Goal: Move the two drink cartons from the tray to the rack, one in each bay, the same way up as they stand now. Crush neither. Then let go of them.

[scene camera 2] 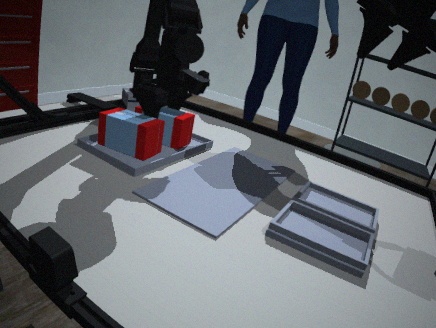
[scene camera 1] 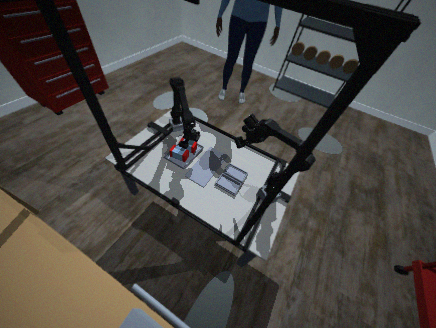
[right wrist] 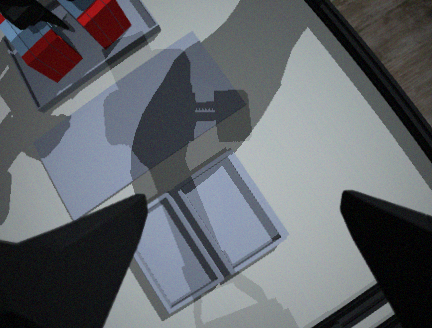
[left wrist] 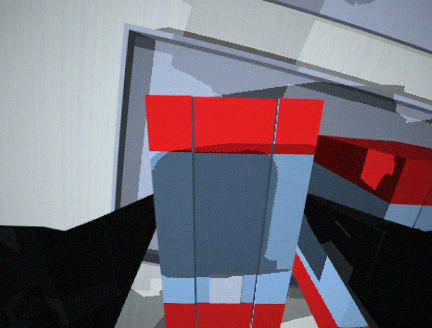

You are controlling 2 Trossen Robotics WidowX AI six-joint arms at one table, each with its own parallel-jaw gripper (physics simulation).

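Where they show: left gripper, fingertip midpoint: (right wrist: 86,8) (left wrist: 232,200); right gripper, fingertip midpoint: (scene camera 2: 374,63) (right wrist: 243,202); left arm's base at its link origin: (scene camera 1: 176,121).
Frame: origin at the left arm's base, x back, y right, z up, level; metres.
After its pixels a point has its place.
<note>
Two drink cartons, light blue with red ends, lie on their sides in the grey tray (scene camera 1: 182,164) @[x -0.395, y 0.102, z -0.049 m] (scene camera 2: 135,167) @[x -0.406, y 0.100, z -0.051 m] at the back left. The near carton (scene camera 1: 178,153) @[x -0.342, y 0.110, z 0.017 m] (scene camera 2: 130,133) @[x -0.356, y 0.103, z -0.004 m] lies free. My left gripper (scene camera 1: 187,142) @[x -0.269, y 0.011, z -0.017 m] (scene camera 2: 153,109) (left wrist: 232,200) @[x -0.269, y 0.011, z -0.017 m] is open and low, with a finger on each side of the far carton (scene camera 1: 193,147) @[x -0.324, y -0.011, z 0.014 m] (scene camera 2: 179,128) @[x -0.327, y -0.008, z -0.002 m] (left wrist: 234,127) @[x -0.301, y -0.026, z 0.018 m]. My right gripper (scene camera 1: 240,141) @[x -0.580, y -0.231, z 0.220 m] (right wrist: 243,202) @[x -0.580, y -0.231, z 0.220 m] is open and empty, high above the two-bay rack (scene camera 1: 232,178) @[x -0.647, y -0.168, z -0.035 m] (scene camera 2: 314,250) @[x -0.696, y -0.080, z -0.046 m] (right wrist: 198,235) @[x -0.644, y -0.170, z -0.046 m]. Both bays are empty. The cartons also show in the right wrist view (right wrist: 107,19) @[x -0.306, y -0.036, z -0.004 m].
A flat grey mat (scene camera 1: 202,172) @[x -0.511, y -0.002, z -0.051 m] (scene camera 2: 200,198) @[x -0.525, y 0.019, z -0.052 m] (right wrist: 84,169) @[x -0.538, y 0.021, z -0.052 m] lies between tray and rack. Black frame posts (scene camera 1: 90,97) @[x -0.303, y 0.470, z 0.497 m] stand at the table corners. A person (scene camera 1: 246,39) stands behind the table, with a shelf unit (scene camera 1: 304,89) to the right and a red drawer cabinet (scene camera 1: 73,65) to the left.
</note>
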